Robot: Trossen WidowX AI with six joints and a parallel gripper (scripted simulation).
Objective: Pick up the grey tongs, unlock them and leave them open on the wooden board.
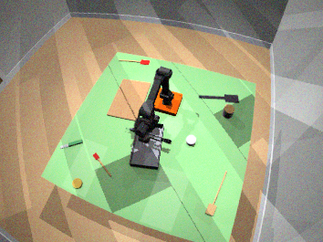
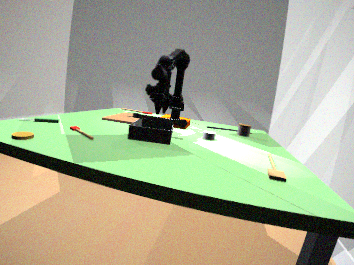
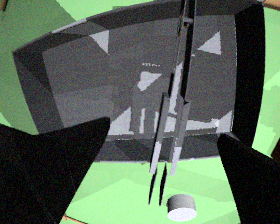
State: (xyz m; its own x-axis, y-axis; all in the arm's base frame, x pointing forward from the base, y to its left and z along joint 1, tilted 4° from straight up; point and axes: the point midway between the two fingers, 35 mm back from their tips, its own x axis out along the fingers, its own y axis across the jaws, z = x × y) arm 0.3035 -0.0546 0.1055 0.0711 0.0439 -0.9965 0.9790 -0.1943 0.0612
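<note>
My gripper tip is 40 mm short of the grey roasting tin, 20 mm to the left of it and 70 mm above it. The rest, counted from my gripper tip: white puck: 40 mm behind, 250 mm to the left, 80 mm below; then wooden board: 320 mm behind, 240 mm to the right, 90 mm below; then yellow disc: 400 mm ahead, 420 mm to the right, 90 mm below.
</note>
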